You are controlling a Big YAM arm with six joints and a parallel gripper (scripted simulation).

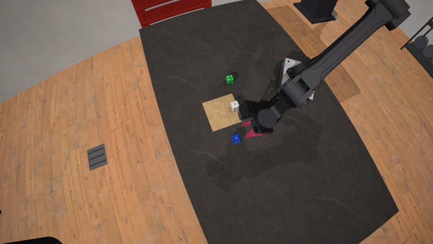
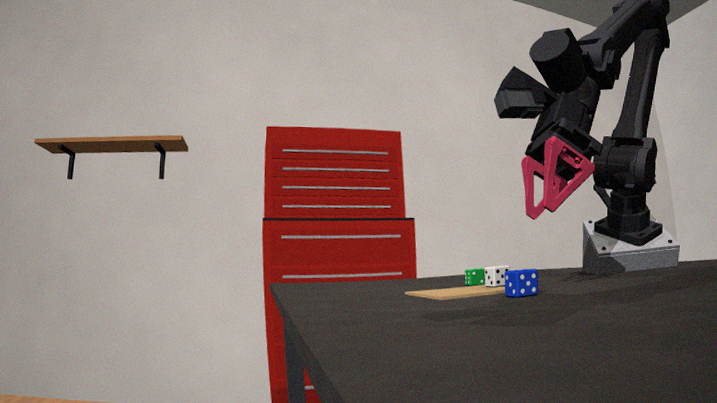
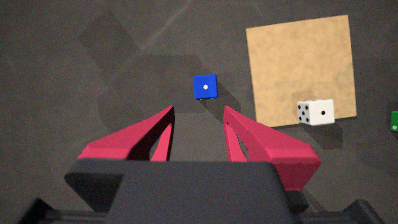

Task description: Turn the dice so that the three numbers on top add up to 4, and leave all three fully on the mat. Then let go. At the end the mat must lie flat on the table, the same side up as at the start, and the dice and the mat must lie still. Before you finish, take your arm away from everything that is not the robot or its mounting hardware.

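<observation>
My gripper is now 3 cm short of the blue die, 1 cm to the left of it and 9 cm above it. Also, from my hand: white die: 2 cm behind, 15 cm to the right, 8 cm below; then green die: 6 cm behind, 28 cm to the right, 9 cm below; then tan mat: 3 cm ahead, 14 cm to the right, 10 cm below.
</observation>
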